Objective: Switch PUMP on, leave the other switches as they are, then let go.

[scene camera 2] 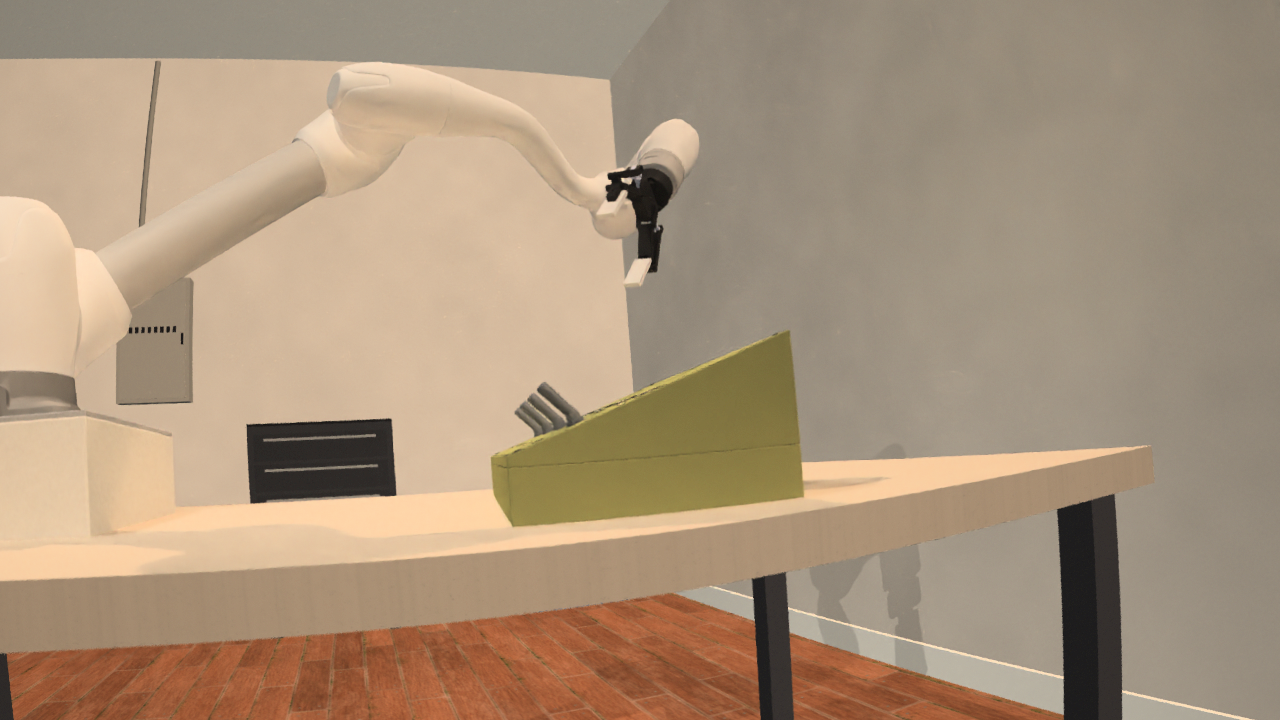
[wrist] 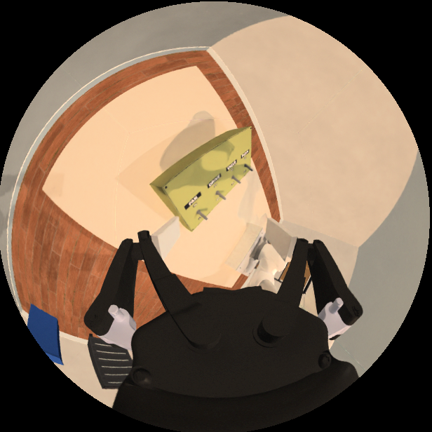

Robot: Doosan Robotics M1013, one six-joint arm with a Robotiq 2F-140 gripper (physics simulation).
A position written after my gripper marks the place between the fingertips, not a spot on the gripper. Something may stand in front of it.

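Note:
My gripper (scene camera 2: 619, 251), (wrist: 223, 226), visible from both.

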